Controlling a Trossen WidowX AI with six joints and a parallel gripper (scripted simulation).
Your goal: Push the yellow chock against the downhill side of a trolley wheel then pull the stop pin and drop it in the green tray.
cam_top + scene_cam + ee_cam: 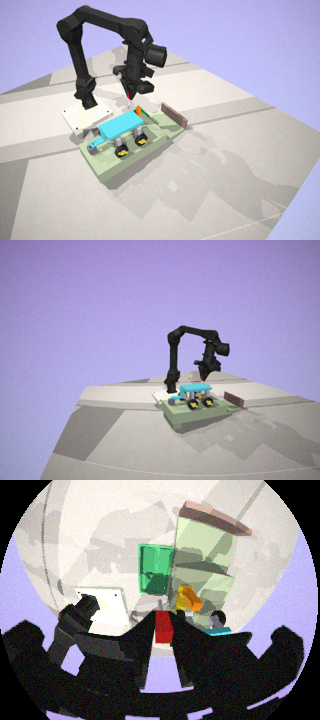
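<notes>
My gripper tip is now 5 cm short of the yellow chock, 2 cm to the left of it and 5 cm above it. Also, from my gripper tip: red-headed stop pin (right at my gripper tip); pale green ramp (12 cm ahead, 10 cm to the right, 9 cm below); cyan-topped trolley (12 cm ahead, 9 cm to the right, 3 cm below).
</notes>
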